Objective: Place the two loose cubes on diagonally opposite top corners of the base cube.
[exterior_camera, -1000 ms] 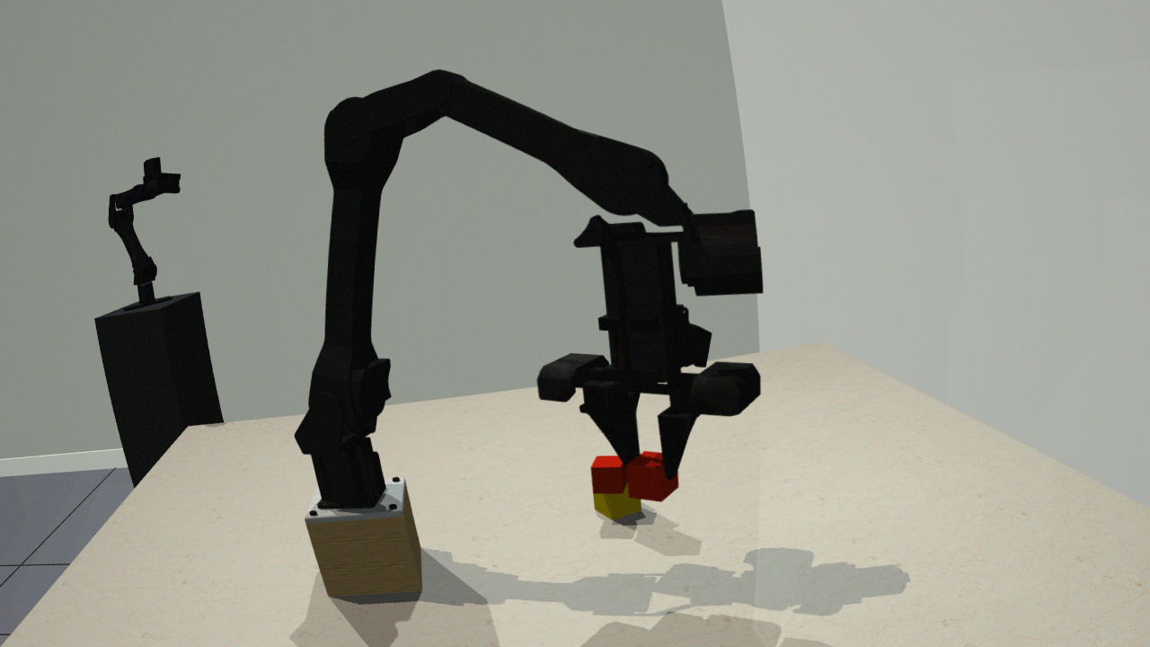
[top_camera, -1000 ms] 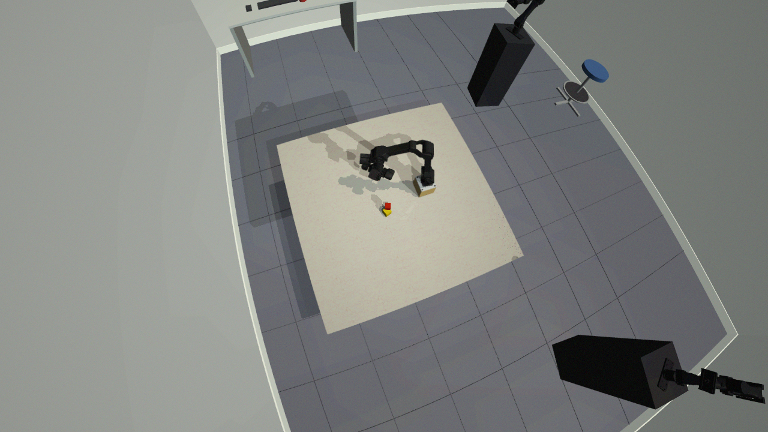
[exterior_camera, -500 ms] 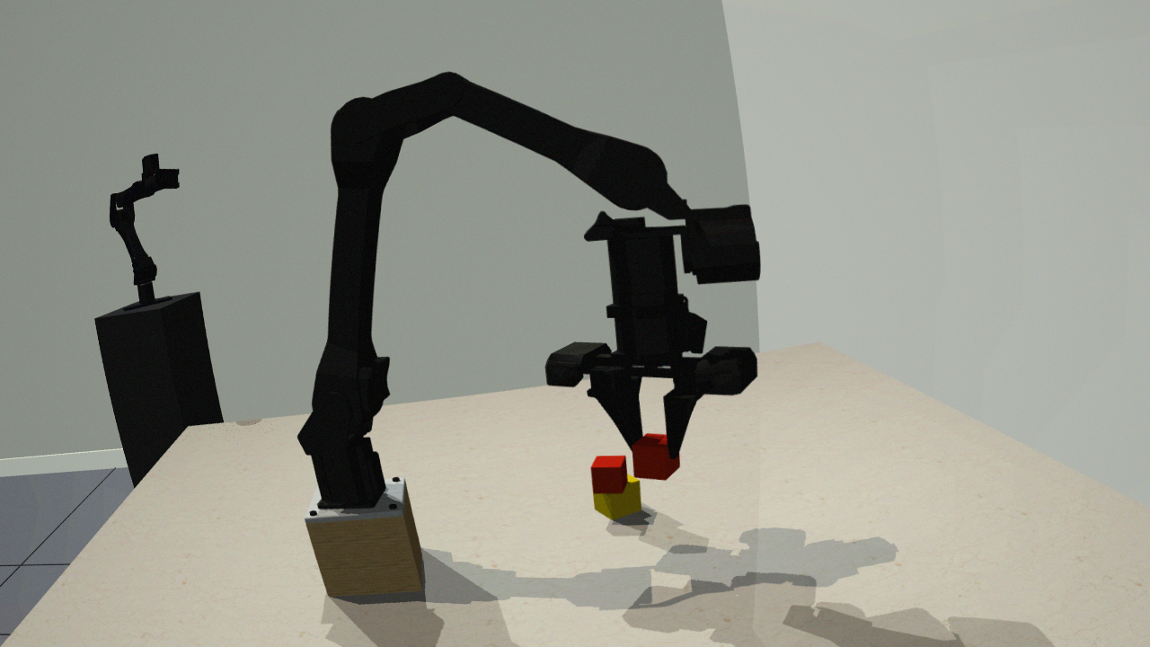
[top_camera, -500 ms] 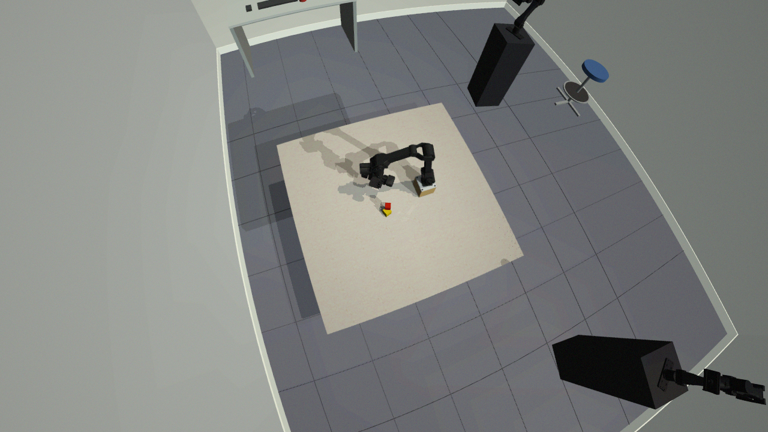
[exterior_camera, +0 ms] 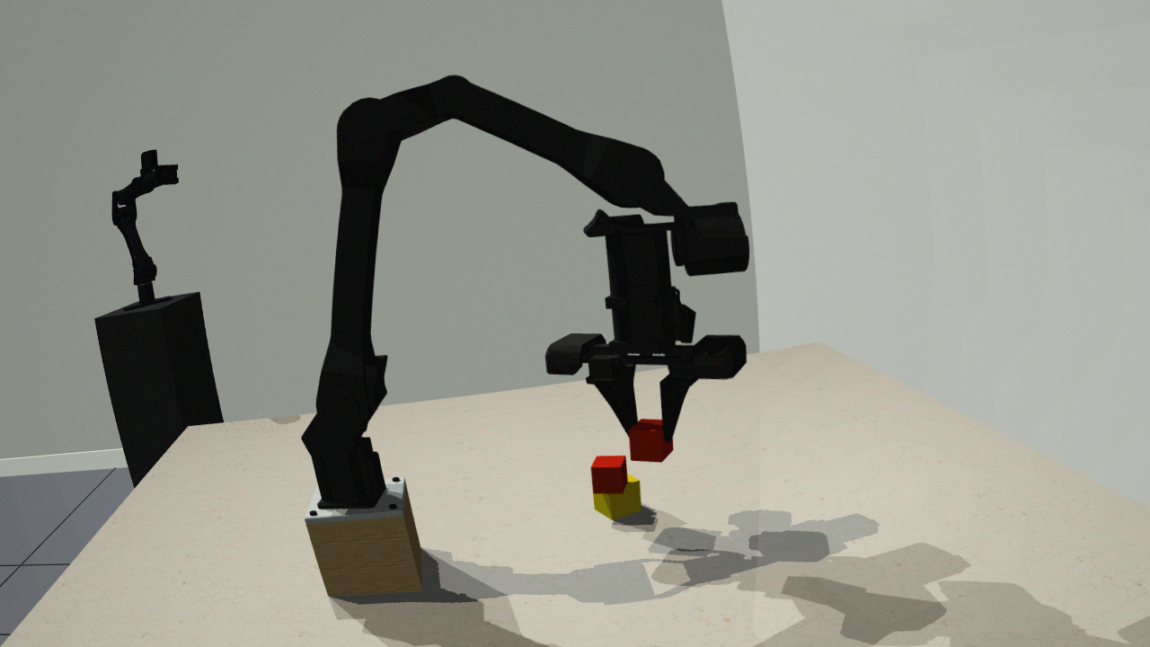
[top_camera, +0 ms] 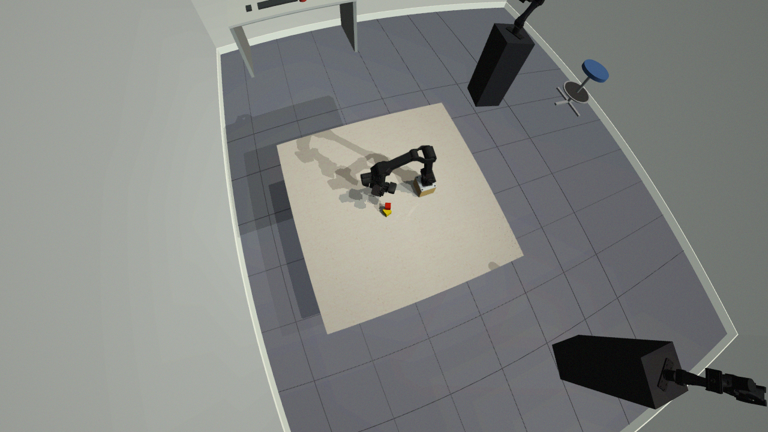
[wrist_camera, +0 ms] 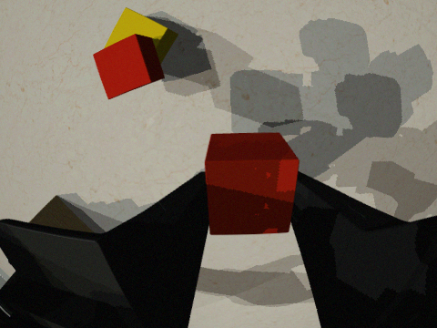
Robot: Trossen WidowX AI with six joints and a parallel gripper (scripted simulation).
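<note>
The yellow cube is 4 cm behind my gripper tip, 10 cm to the left of it and 10 cm below it.
</note>
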